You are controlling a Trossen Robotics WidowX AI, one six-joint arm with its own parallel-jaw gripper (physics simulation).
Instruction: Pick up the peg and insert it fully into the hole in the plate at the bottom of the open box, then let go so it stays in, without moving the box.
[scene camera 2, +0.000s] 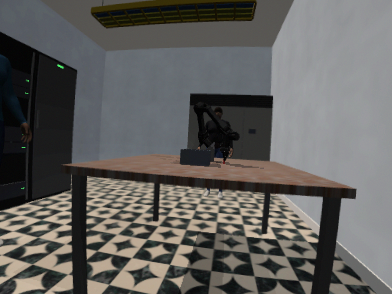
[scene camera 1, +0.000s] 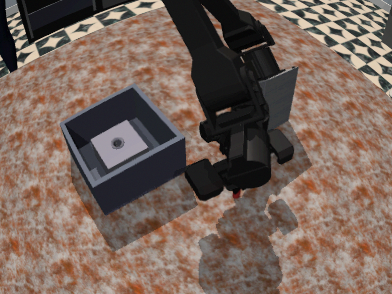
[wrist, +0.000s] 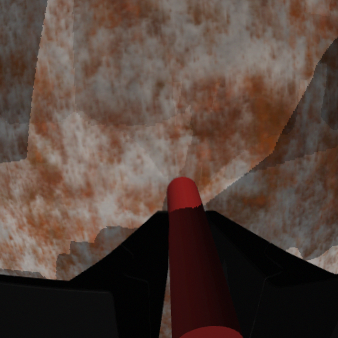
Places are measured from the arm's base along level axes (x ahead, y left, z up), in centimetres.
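Pixels of known places: gripper, fingertip midpoint: (scene camera 2: 224,160) (scene camera 1: 238,190) (wrist: 185,221); arm's base, origin of the base link: (scene camera 2: 210,146) (scene camera 1: 267,77).
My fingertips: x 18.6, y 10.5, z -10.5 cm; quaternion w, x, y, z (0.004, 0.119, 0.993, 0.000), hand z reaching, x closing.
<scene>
For each thing: its top centre in the pictures, then the offset to it from my fingertips. "*": a spot on its surface instead. Level surfaces: height alone.
- red peg, middle of its top: (scene camera 1: 240,170) (scene camera 2: 224,153) dz +5.8, dx -0.1, dy -0.4 cm
- dark blue-grey open box, middle of its top: (scene camera 1: 114,129) (scene camera 2: 196,149) dz +7.6, dx +11.6, dy -21.3 cm
- pale square plate, middle of its top: (scene camera 1: 117,142) dz +3.9, dx +11.6, dy -21.3 cm
- round hole, surface spot: (scene camera 1: 117,143) * dz +2.5, dx +11.3, dy -22.1 cm
- mottled table, its level: dz -2.2 cm
The red peg (scene camera 1: 236,194) (scene camera 2: 224,162) (wrist: 192,260) is upright on the table. In scene camera 1 a short lower part of it shows below my gripper. My gripper (wrist: 185,221) is shut on the peg, a black finger on each side of it in the wrist view. The dark blue-grey open box (scene camera 1: 145,175) (scene camera 2: 196,157) stands to the left of my gripper in scene camera 1. The pale square plate (scene camera 1: 132,150) lies at its bottom, with a round hole (scene camera 1: 117,143) near its middle. The peg's tip and the hole are well apart.
A grey upright panel (scene camera 1: 280,97) stands on the table behind my gripper, to the right in scene camera 1. The mottled table (scene camera 1: 40,210) (scene camera 2: 200,172) bears the box and arm. A person (scene camera 2: 218,122) stands behind the table in scene camera 2.
</scene>
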